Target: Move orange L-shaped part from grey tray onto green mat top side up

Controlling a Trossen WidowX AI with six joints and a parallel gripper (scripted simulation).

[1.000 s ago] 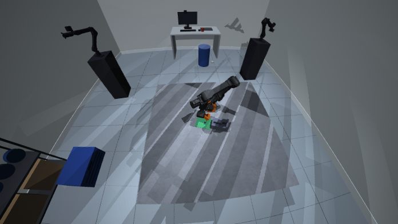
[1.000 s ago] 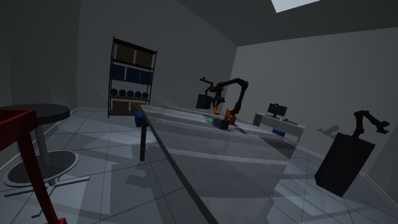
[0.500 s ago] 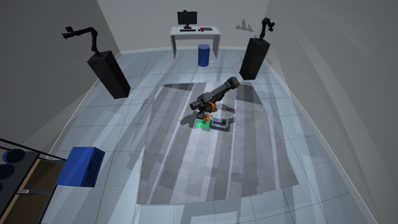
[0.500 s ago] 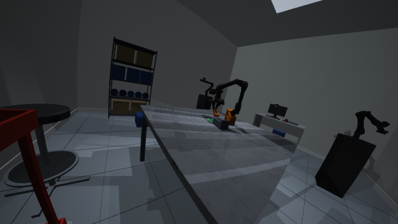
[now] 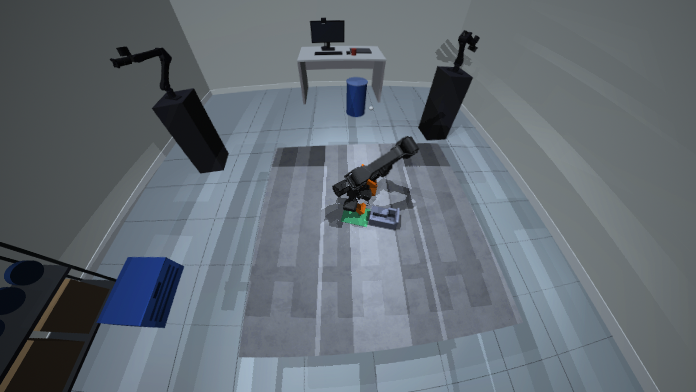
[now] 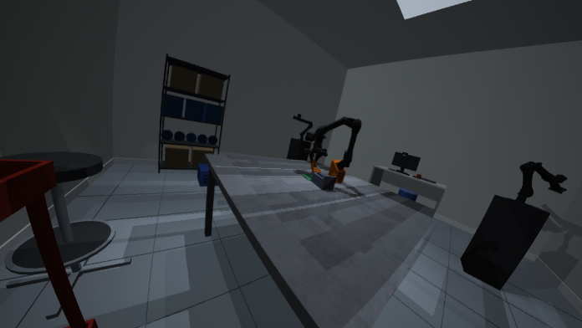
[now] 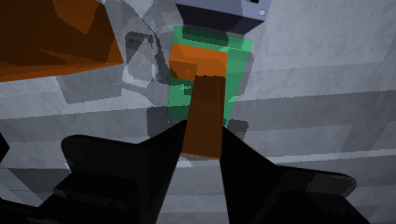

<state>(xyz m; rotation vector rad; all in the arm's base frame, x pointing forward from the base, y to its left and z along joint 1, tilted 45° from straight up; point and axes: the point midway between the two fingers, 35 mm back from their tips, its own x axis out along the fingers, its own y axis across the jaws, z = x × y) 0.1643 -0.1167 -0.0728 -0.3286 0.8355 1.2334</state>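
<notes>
My gripper tip is now 40 mm to the right of the orange L-shaped part and 30 mm above it. The rest, counted from my gripper tip: green mat: 120 mm below, 20 mm to the left, 10 mm ahead.
</notes>
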